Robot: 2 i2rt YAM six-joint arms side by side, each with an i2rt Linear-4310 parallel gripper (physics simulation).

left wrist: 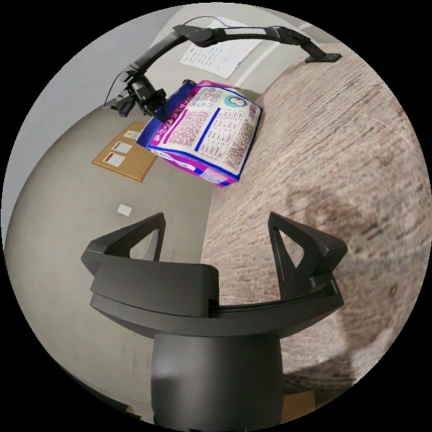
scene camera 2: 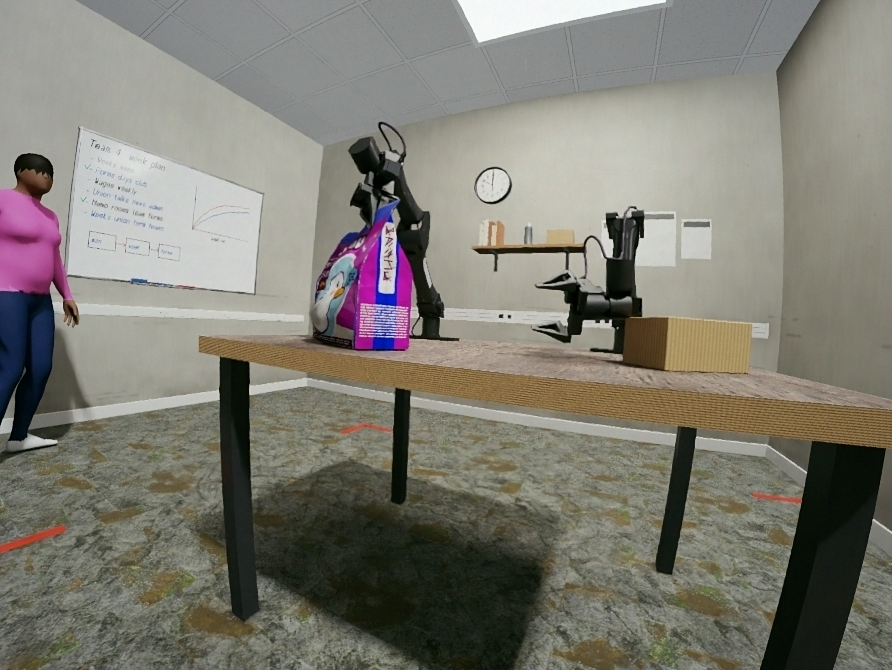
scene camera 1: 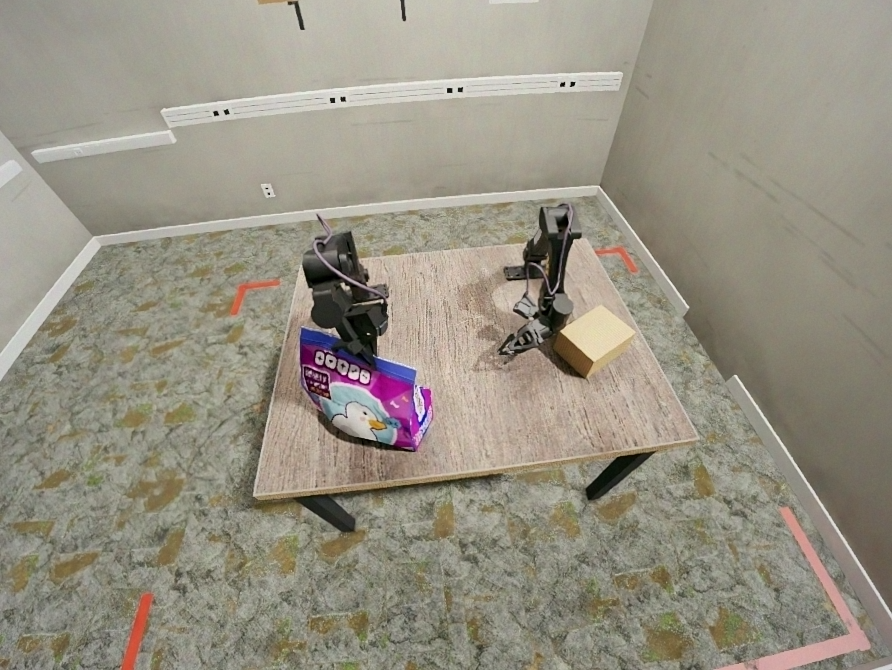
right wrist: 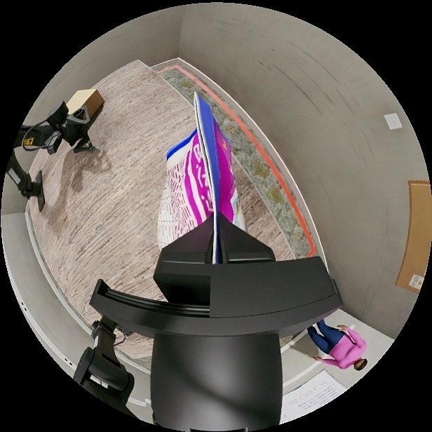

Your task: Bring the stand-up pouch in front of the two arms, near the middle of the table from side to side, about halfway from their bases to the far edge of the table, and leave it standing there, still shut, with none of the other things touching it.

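The purple and blue stand-up pouch (scene camera 1: 364, 403) (scene camera 2: 382, 288) (left wrist: 210, 130) (right wrist: 200, 185) is upright with its top shut, on the left part of the table in scene camera 1. Its base is at or very close to the table top; a small gap cannot be ruled out. My right gripper (scene camera 1: 367, 353) (left wrist: 164, 121) (right wrist: 216, 217) is shut on the pouch's blue top seam, and the pouch partly hides its fingers in scene camera 2. My left gripper (scene camera 1: 509, 331) (scene camera 2: 535, 307) (left wrist: 216, 217) is open and empty, low over the table and well apart from the pouch.
A cardboard box (scene camera 1: 594, 338) (scene camera 2: 685, 344) (right wrist: 86, 102) stands at the right of the table (scene camera 1: 461, 432) in scene camera 1, close beside the left arm's wrist. The table's left edge runs close by the pouch. A person (scene camera 2: 32, 252) stands beyond the table.
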